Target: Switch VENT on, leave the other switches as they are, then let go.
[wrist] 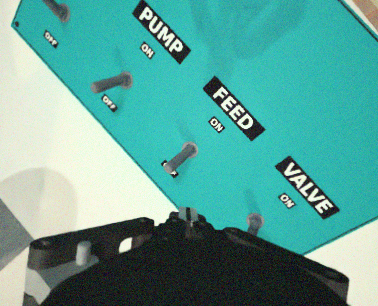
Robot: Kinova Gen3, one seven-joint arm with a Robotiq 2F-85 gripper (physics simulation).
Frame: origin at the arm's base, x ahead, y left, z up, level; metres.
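Where they show: gripper, fingertip midpoint: point(186, 219).
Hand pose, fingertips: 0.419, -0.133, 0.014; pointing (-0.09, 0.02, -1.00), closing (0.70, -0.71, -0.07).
Things, the pixels of their top centre, and the offset from my fingertips, as dx, dy, dz. "*": a spot on its surface instead. Level surfaces: height alone.
- grey lever, surface spot: point(60, 11) * +0.013, +0.279, -0.080
- OFF label, surface spot: point(51, 38) * -0.022, +0.281, -0.103
- PUMP lever, surface spot: point(112, 82) * +0.012, +0.160, -0.066
- FEED lever, surface spot: point(181, 157) * +0.022, +0.043, -0.065
- VALVE lever, surface spot: point(255, 223) * +0.041, -0.071, -0.077
- name labels PUMP, surface spot: point(161, 32) * +0.091, +0.169, -0.066
- FEED, surface spot: point(234, 108) * +0.102, +0.050, -0.066
- VALVE, surface spot: point(307, 187) * +0.111, -0.069, -0.066
- pale surface, surface height: dz -0.176
A teal switch panel point(320, 95) crosses the wrist view diagonally. At the top left, a grey lever point(62, 11) stands beside the PUMP switch, above an OFF label point(51, 38). It points up and left, away from that label, and the frame edge cuts off its tip. The VENT name does not show. The PUMP lever point(112, 82) and the FEED lever point(181, 157) lean to their OFF sides. The VALVE lever point(255, 223) is partly hidden by my gripper point(186, 219). My gripper is shut and empty, at the panel's lower edge between the FEED and VALVE levers.
The name labels PUMP point(161, 32), FEED point(234, 108) and VALVE point(307, 187) run down the panel. A pale surface point(65, 135) lies beyond the panel's lower left edge, with a soft shadow on it. A brown patch shows at the top right corner.
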